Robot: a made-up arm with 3 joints. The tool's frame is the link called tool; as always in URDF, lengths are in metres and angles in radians. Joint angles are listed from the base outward.
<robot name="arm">
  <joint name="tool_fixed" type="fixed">
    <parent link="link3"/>
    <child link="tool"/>
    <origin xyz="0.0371 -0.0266 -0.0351" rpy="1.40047 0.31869 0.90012"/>
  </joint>
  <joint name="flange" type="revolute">
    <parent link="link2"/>
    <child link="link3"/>
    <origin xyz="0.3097 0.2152 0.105"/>
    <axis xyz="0 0 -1"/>
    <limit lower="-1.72" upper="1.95"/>
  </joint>
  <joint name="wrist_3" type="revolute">
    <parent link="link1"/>
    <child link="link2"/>
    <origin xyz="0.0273 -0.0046 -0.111"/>
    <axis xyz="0 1 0"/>
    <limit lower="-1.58" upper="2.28"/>
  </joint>
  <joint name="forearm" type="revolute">
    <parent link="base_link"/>
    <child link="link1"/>
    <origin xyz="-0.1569 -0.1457 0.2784"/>
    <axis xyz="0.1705 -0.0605 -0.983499"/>
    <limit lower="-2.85" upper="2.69"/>
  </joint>
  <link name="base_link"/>
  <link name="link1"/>
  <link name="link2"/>
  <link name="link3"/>
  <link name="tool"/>
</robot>
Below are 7 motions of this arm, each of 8 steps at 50 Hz.
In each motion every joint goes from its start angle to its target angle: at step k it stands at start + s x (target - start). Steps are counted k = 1, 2, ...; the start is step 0. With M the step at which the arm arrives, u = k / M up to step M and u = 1 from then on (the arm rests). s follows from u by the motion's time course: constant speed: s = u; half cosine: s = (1 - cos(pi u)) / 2; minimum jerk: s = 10 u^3 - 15 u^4 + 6 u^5.
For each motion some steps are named. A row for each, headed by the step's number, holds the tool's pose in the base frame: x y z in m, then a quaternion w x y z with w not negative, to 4 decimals.
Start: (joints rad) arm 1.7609 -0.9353 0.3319
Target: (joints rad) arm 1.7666 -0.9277 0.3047
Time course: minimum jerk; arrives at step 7
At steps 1, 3, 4, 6, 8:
1: -0.0700 -0.3640 0.4890 0.7225 0.3264 -0.4851 -0.3691
3: -0.0703 -0.3653 0.4887 0.7245 0.3274 -0.4815 -0.3689
4: -0.0706 -0.3663 0.4885 0.7260 0.3281 -0.4788 -0.3687
6: -0.0709 -0.3676 0.4883 0.7280 0.3292 -0.4752 -0.3685
8: -0.0709 -0.3676 0.4883 0.7282 0.3292 -0.4750 -0.3684

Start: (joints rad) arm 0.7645 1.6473 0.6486
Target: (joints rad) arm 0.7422 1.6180 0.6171
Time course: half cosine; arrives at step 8
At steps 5, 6, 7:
5: 0.0508 -0.0321 -0.1345 0.1761 0.6769 0.5149 -0.4956
6: 0.0515 -0.0326 -0.1346 0.1785 0.6779 0.5152 -0.4931
7: 0.0520 -0.0330 -0.1347 0.1800 0.6785 0.5155 -0.4914

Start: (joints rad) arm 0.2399 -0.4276 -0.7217
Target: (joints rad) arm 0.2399 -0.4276 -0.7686
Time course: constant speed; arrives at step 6
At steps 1, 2, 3, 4, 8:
1: 0.2040 -0.0154 0.3903 0.7516 0.2951 0.3609 0.4666
2: 0.2040 -0.0151 0.3903 0.7504 0.2927 0.3629 0.4685
3: 0.2041 -0.0147 0.3903 0.7491 0.2903 0.3649 0.4705
4: 0.2041 -0.0144 0.3903 0.7478 0.2879 0.3669 0.4725
8: 0.2042 -0.0137 0.3903 0.7452 0.2831 0.3708 0.4764

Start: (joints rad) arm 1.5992 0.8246 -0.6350
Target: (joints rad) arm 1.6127 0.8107 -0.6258
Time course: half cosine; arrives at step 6
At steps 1, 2, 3, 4, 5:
1: 0.1242 -0.4337 -0.0218 0.3982 0.9113 0.0927 0.0476
2: 0.1233 -0.4349 -0.0213 0.3991 0.9112 0.0912 0.0461
3: 0.1221 -0.4365 -0.0205 0.4002 0.9110 0.0891 0.0441
4: 0.1208 -0.4381 -0.0197 0.4014 0.9108 0.0871 0.0421
5: 0.1199 -0.4392 -0.0192 0.4022 0.9106 0.0855 0.0407

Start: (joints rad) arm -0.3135 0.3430 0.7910
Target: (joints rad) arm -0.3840 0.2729 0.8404
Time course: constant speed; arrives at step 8
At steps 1, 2, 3, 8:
1: 0.1217 0.1114 0.1117 0.7541 0.5367 0.3732 -0.0643
2: 0.1195 0.1137 0.1141 0.7560 0.5361 0.3707 -0.0608
3: 0.1172 0.1160 0.1164 0.7578 0.5355 0.3683 -0.0573
8: 0.1052 0.1271 0.1282 0.7663 0.5332 0.3562 -0.0396

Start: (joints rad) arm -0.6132 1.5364 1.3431
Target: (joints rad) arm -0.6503 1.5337 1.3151
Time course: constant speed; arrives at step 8
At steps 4, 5, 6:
4: -0.1688 0.0075 -0.1425 0.7015 0.0828 0.5242 -0.4757
5: -0.1695 0.0071 -0.1427 0.7019 0.0820 0.5257 -0.4736
6: -0.1702 0.0067 -0.1429 0.7023 0.0811 0.5271 -0.4715

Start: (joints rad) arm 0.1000 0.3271 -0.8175
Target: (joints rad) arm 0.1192 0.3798 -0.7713
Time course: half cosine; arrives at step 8
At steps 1, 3, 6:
1: 0.2494 0.0371 0.1248 0.4915 0.4367 0.6206 0.4272
3: 0.2497 0.0348 0.1200 0.4909 0.4446 0.6209 0.4194
6: 0.2501 0.0301 0.1102 0.4895 0.4601 0.6213 0.4035

